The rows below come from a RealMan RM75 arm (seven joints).
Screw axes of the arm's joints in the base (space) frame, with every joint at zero. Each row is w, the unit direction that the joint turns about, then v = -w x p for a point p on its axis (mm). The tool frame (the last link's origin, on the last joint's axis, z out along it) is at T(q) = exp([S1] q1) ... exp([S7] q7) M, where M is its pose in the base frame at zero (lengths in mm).
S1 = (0, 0, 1, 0, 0, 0)
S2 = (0, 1, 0, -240.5, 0, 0)
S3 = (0, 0, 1, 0, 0, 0)
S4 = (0, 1, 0, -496.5, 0, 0)
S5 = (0, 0, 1, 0, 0, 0)
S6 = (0, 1, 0, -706.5, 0, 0)
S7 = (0, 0, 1, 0, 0, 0)
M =
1 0 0 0
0 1 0 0
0 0 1 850.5
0 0 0 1
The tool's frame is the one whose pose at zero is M.
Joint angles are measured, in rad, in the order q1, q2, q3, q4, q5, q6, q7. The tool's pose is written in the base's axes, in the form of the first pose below.
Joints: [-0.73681 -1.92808 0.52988 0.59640 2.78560 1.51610 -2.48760]
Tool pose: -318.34, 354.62, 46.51, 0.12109, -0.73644, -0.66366, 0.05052
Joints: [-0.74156 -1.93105 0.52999 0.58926 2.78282 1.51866 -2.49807]
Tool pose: -315.97, 354.62, 43.47, 0.11531, -0.73416, -0.66732, 0.04894
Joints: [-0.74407 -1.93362 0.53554 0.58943 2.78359 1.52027 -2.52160]
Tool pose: -314.68, 354.70, 42.01, 0.11388, -0.72805, -0.67412, 0.05031
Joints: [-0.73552 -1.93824 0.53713 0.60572 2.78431 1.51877 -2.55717]
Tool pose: -316.61, 353.80, 43.22, 0.12025, -0.71525, -0.68677, 0.04804
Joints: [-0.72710 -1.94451 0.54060 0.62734 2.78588 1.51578 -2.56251]
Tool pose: -318.19, 353.52, 44.76, 0.12817, -0.71364, -0.68702, 0.04801
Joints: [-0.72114 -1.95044 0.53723 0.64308 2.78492 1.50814 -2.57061]
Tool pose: -319.24, 354.10, 45.70, 0.13592, -0.71020, -0.68938, 0.04342
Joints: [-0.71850 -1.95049 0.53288 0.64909 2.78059 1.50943 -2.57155]
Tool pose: -319.36, 354.32, 47.05, 0.13754, -0.70912, -0.69044, 0.03914
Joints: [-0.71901 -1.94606 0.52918 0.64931 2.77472 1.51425 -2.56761]
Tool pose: -318.81, 355.00, 49.11, 0.13690, -0.71019, -0.68965, 0.03562
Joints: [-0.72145 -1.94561 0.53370 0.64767 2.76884 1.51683 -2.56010]
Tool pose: -317.13, 355.66, 48.53, 0.13427, -0.71448, -0.68573, 0.03552
